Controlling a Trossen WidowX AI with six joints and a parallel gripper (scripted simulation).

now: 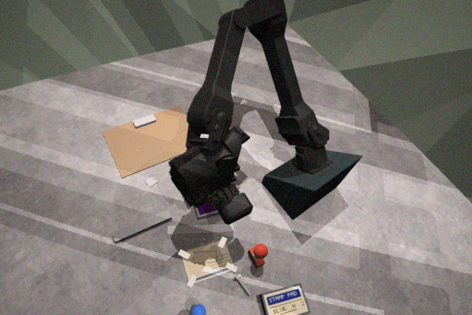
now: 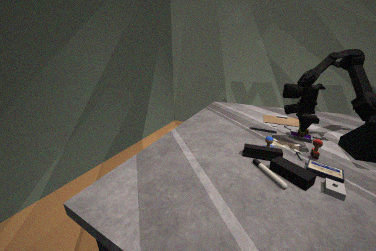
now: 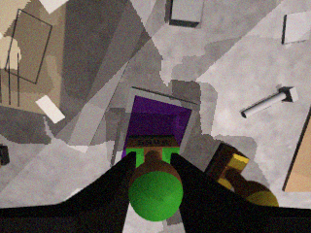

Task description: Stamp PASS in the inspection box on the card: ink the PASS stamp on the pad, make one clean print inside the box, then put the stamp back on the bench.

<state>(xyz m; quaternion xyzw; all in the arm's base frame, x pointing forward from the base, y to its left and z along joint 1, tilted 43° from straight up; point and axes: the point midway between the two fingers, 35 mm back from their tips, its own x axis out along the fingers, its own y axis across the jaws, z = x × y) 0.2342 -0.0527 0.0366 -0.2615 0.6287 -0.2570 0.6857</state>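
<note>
Now: gripper tip right at the green stamp. Also, from my gripper tip: cream card 11 cm to the left, 7 cm ahead, 4 cm below; then yellow stamp 8 cm to the right, 3 cm behind, 2 cm below; then purple ink pad 3 cm below.
</note>
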